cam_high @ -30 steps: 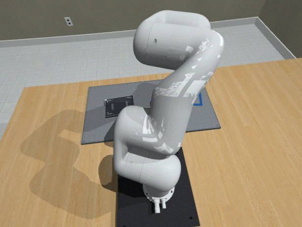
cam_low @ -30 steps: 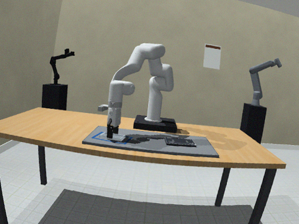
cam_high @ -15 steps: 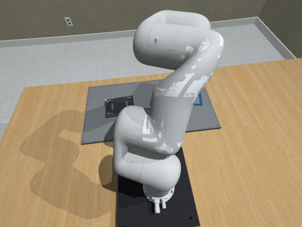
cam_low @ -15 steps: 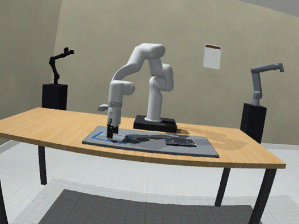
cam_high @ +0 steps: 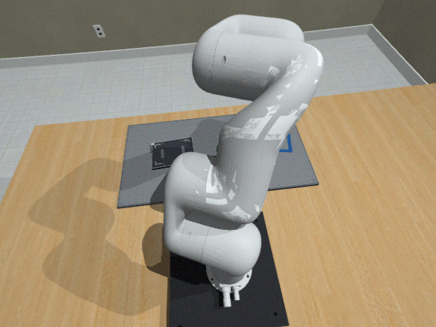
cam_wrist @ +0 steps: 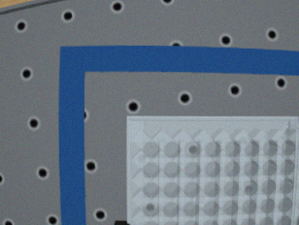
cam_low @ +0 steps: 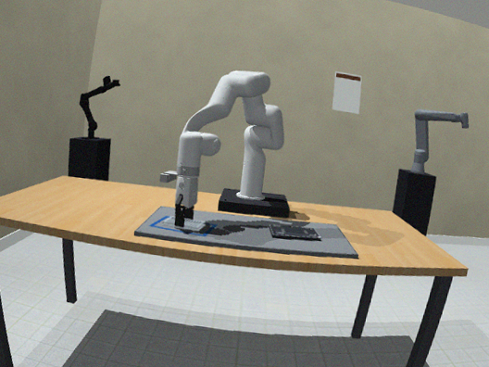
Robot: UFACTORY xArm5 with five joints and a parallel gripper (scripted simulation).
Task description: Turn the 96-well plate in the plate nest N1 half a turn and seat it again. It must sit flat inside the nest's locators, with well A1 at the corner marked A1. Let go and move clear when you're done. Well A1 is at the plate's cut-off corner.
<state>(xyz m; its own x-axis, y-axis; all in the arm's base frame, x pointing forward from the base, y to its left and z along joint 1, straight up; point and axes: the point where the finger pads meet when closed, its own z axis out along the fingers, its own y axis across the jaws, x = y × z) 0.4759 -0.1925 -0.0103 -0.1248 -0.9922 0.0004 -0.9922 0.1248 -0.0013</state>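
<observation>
My gripper is now 370 mm to the right of the plate nest, 50 mm past it and 10 mm above it. Also, from my hand: white 96-well plate: 10 mm below; A1 label: 450 mm to the left, 10 mm below, 10 mm behind.
</observation>
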